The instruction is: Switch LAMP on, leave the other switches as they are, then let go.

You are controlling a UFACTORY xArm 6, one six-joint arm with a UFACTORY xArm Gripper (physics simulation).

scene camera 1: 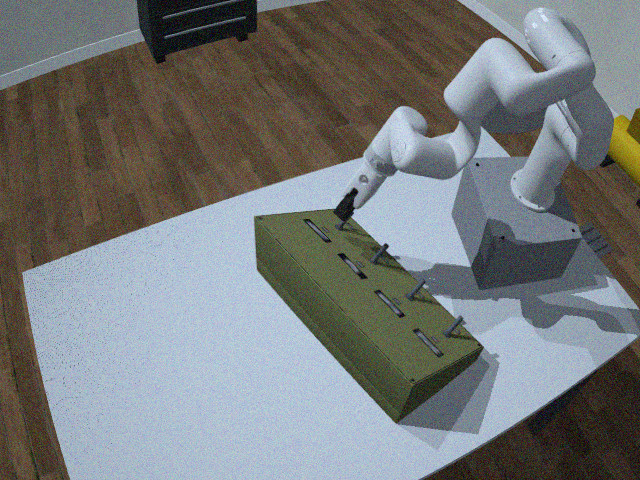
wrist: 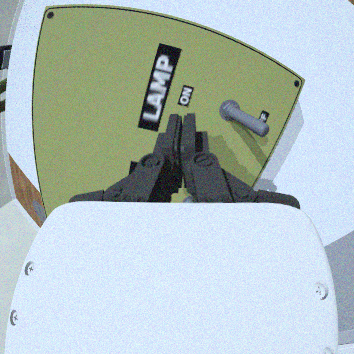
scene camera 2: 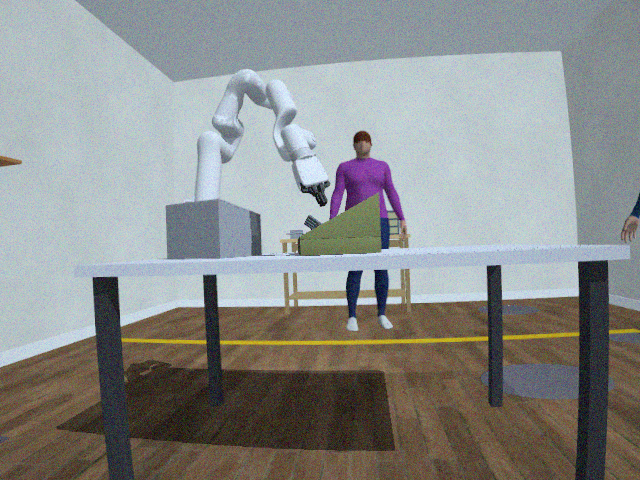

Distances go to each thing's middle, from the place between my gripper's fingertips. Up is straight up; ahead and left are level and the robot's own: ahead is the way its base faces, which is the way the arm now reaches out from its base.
Labels:
Now: the olive switch panel (scene camera 1: pixel 396 346) 40 mm ahead of my hand, 160 mm to the left of it and 80 mm below it.

